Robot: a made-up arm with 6 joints. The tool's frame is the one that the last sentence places.
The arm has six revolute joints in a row. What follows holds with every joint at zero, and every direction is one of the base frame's.
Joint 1 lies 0.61 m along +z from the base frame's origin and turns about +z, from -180 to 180 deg.
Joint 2 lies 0.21 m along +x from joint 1 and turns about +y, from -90 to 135 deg.
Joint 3 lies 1.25 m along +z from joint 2 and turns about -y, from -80.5 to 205 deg.
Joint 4 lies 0.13 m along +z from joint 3 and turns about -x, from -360 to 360 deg.
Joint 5 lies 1.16 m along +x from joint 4 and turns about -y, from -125 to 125 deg.
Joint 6 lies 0.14 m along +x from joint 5 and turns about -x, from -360 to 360 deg.
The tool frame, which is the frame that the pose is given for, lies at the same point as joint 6; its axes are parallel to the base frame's.
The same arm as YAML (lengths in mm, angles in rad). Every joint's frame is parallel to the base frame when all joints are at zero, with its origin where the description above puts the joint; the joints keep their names.
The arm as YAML. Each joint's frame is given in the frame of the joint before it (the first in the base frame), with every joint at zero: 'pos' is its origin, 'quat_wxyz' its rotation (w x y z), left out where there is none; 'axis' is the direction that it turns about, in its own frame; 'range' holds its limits. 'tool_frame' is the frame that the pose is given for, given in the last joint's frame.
length_unit: mm
angle_unit: rad
joints:
  - joint: joint 1
    pos: [0.0, 0.0, 610.0]
    axis: "+z"
    range: [-3.1416, 3.1416]
  - joint: joint 2
    pos: [210.0, 0.0, 0.0]
    axis: "+y"
    range: [-1.5708, 2.3562]
  - joint: joint 3
    pos: [0.0, 0.0, 1250.0]
    axis: "-y"
    range: [-1.405, 3.5779]
  - joint: joint 4
    pos: [0.0, 0.0, 130.0]
    axis: "-x"
    range: [-6.2832, 6.2832]
  - joint: joint 5
    pos: [1160.0, 0.0, 0.0]
    axis: "-y"
    range: [-2.1817, 2.1817]
  - joint: joint 6
    pos: [140.0, 0.0, 0.0]
    axis: "-x"
    range: [-6.2832, 6.2832]
tool_frame:
  pos: [0.0, 0.0, 0.0]

